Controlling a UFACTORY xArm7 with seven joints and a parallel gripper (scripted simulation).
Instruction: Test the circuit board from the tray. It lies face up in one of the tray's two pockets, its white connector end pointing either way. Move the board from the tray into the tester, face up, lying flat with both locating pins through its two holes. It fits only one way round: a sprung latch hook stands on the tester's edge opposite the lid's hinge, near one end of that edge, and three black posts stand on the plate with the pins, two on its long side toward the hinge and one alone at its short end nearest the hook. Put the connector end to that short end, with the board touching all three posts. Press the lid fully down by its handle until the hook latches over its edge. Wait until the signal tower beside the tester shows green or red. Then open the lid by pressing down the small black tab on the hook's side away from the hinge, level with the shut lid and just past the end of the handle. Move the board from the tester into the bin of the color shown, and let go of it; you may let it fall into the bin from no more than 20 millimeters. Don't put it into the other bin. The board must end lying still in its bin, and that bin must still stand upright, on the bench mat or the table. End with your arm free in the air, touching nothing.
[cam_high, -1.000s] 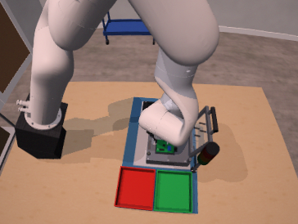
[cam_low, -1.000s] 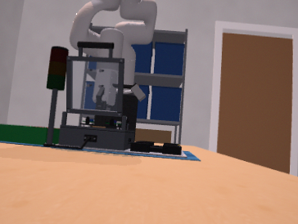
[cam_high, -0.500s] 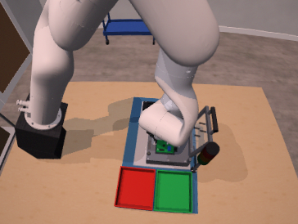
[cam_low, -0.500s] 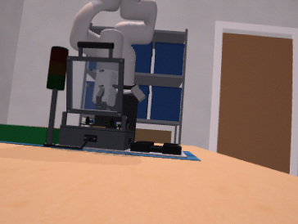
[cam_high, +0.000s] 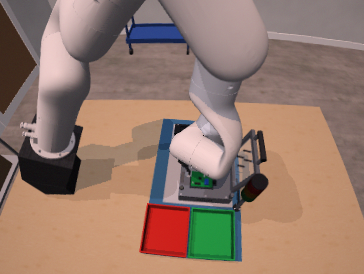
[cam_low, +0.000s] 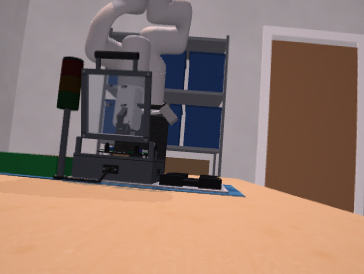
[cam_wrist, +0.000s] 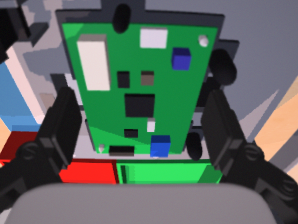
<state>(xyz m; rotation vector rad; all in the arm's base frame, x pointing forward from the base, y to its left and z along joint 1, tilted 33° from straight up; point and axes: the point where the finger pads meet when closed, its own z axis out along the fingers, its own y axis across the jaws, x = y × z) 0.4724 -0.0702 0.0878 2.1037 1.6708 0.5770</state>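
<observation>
Right now the green circuit board is right at my hand. The rest, counted from my hand: tester's clear lid: 12 cm ahead, 3 cm to the right, 11 cm above; then tester's plate: 1 cm ahead, 1 cm to the left, 1 cm below; then latch hook: 5 cm behind, 7 cm to the left, 1 cm above.
</observation>
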